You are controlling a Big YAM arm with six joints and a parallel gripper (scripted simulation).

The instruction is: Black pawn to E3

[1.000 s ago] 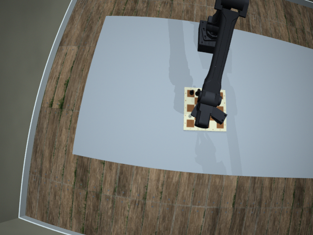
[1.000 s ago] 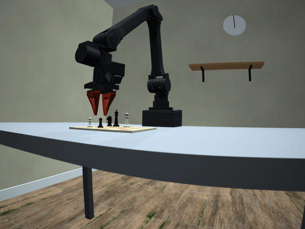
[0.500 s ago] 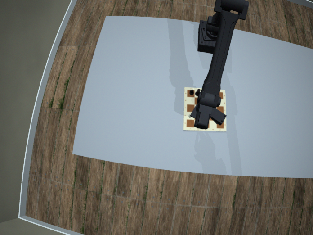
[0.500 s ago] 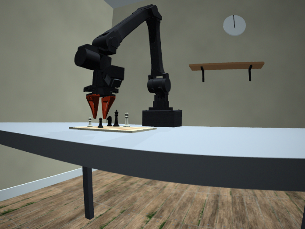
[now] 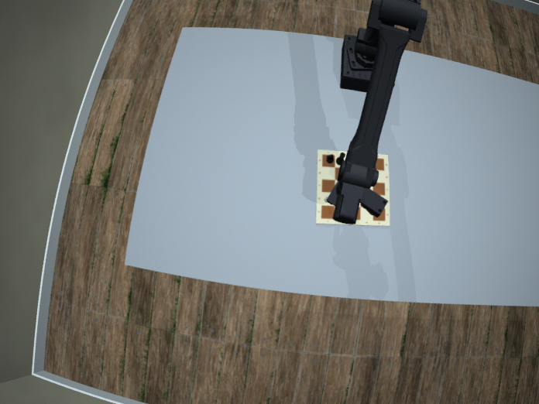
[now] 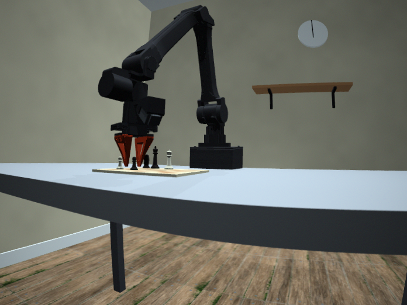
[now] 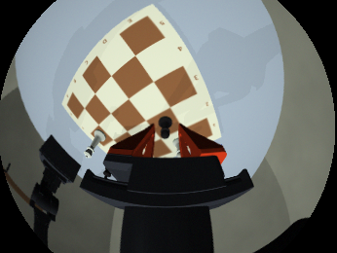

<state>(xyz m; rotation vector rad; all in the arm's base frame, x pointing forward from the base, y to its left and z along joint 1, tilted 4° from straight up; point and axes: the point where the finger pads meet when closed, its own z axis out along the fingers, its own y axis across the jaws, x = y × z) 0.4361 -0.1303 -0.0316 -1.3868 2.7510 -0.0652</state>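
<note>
Now: hand right at the black pawn. The rest, counted from my hand: white pawn 40 mm to the right, 10 mm behind; tall white piece 110 mm behind, 50 mm to the left, 10 mm above; chessboard 40 mm to the left, 40 mm behind, 20 mm below.
</note>
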